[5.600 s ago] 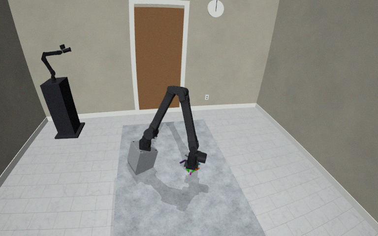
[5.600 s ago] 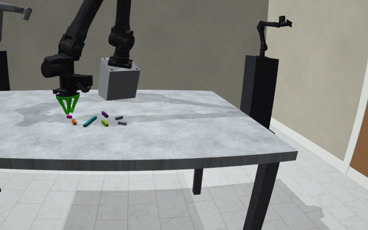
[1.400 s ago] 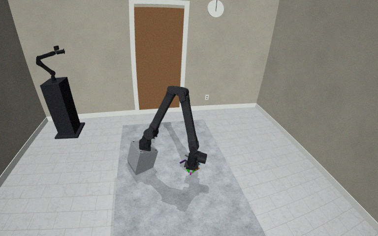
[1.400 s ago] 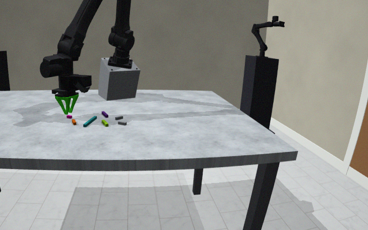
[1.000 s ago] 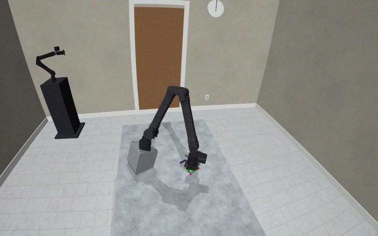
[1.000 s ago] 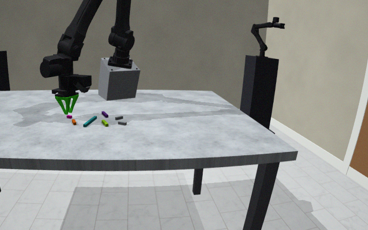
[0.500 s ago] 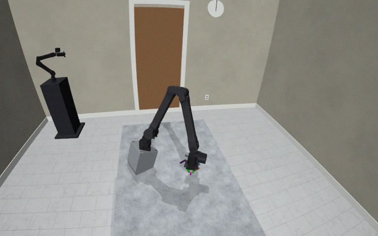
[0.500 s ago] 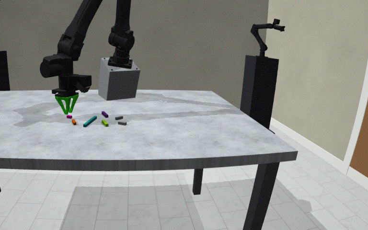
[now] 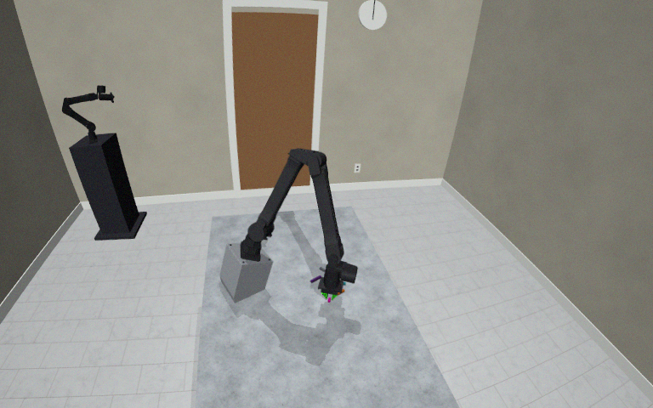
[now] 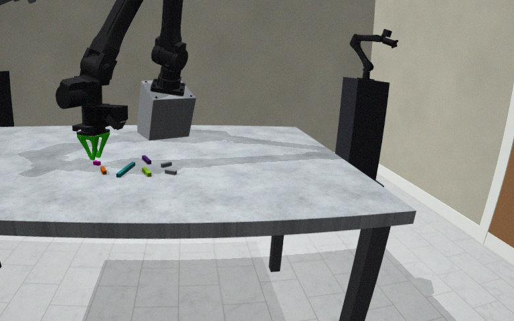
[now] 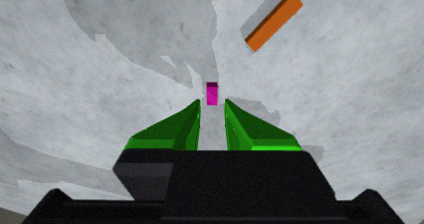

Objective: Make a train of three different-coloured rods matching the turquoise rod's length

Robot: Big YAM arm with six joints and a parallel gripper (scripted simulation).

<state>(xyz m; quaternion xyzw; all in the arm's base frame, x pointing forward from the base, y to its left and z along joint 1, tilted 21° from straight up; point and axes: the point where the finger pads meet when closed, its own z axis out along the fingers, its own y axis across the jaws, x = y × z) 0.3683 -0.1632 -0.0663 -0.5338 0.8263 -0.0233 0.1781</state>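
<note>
Right now the magenta rod is 20 mm below my hand. The rest, counted from my hand: purple rod: 40 mm behind, 140 mm to the left, 20 mm below; turquoise rod: 50 mm ahead, 100 mm to the left, 20 mm below; orange rod: 60 mm ahead, 40 mm to the left, 20 mm below.
</note>
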